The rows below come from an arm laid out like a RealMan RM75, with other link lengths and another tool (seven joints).
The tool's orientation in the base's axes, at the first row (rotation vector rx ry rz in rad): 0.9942 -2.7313 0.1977
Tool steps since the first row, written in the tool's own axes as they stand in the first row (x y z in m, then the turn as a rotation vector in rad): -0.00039 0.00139 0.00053 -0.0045 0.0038 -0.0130; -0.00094 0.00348 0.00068 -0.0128 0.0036 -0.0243; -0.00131 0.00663 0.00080 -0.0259 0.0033 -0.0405; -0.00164 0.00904 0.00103 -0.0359 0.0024 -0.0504; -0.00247 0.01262 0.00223 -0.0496 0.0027 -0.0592; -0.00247 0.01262 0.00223 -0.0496 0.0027 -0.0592; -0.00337 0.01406 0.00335 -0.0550 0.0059 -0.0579; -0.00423 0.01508 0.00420 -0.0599 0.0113 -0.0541
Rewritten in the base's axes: -0.00070 0.00119 -0.00068 0.0031 0.0083 0.0112; -0.00166 0.00309 -0.00107 0.0112 0.0156 0.0200; -0.00345 0.00569 -0.00143 0.0239 0.0267 0.0322; -0.00480 0.00768 -0.00185 0.0336 0.0342 0.0393; -0.00670 0.01067 -0.00340 0.0450 0.0446 0.0442; -0.00670 0.01067 -0.00340 0.0450 0.0446 0.0442; -0.00715 0.01210 -0.00478 0.0467 0.0501 0.0414; -0.00731 0.01323 -0.00587 0.0463 0.0565 0.0362
